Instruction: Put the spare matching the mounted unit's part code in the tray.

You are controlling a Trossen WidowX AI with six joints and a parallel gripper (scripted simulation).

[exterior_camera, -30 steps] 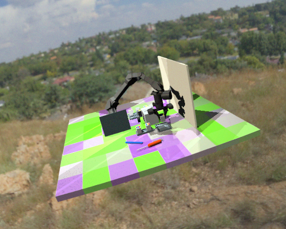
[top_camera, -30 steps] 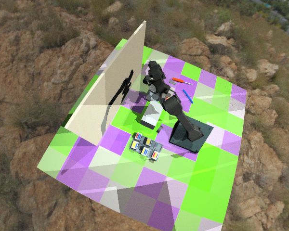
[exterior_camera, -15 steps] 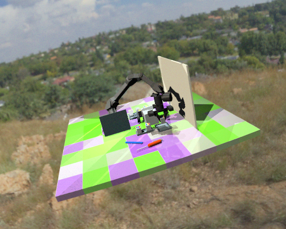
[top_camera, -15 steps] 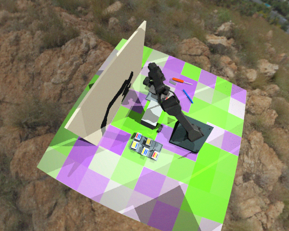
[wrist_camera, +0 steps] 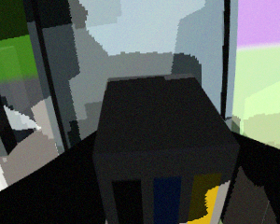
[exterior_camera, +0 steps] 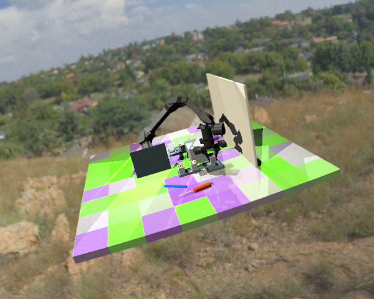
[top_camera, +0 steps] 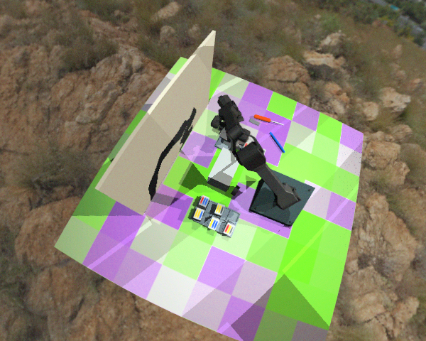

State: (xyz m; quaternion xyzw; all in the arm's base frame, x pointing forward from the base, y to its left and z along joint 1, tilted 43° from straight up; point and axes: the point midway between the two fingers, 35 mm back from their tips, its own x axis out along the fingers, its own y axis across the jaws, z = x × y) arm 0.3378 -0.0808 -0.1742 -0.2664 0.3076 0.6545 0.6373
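My gripper tip is now 30 mm below the dark spare block. Also, from my gripper tip: mounted unit (190 mm to the left, 60 mm behind, 20 mm above); blue pen (250 mm behind, 120 mm to the right, 30 mm below); grey tray (30 mm below).
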